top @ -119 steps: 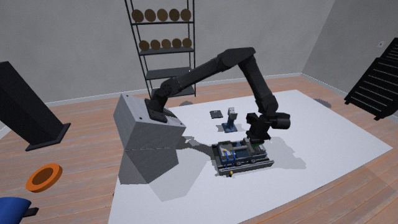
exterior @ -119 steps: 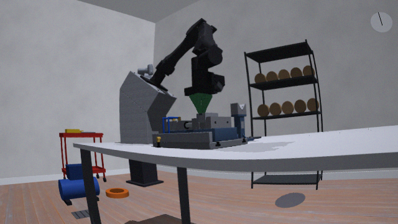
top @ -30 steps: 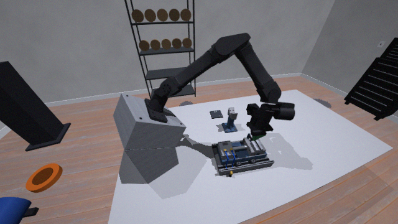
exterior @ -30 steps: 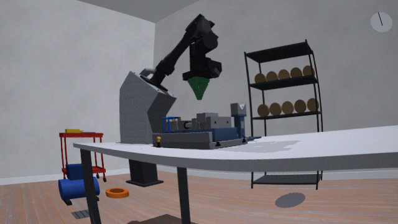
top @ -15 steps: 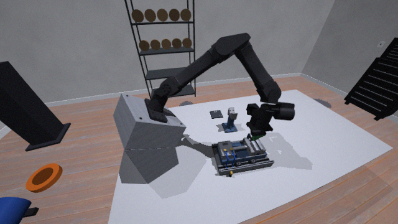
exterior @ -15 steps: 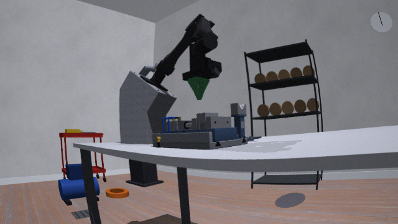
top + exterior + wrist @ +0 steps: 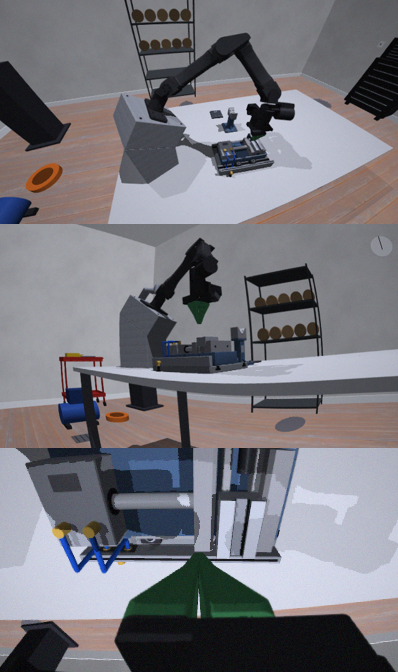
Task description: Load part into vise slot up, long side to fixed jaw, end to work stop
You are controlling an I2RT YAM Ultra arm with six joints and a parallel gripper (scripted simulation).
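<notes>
My gripper is now 7 cm above the part, 4 cm short of it and 1 cm to the left of it. Round my hand: cylinder rod: 9 cm below, 4 cm behind, 3 cm to the left; then work stop: 8 cm below, 5 cm to the left, 5 cm ahead; then moving jaw: 9 cm below, 2 cm to the left, 1 cm ahead.
</notes>
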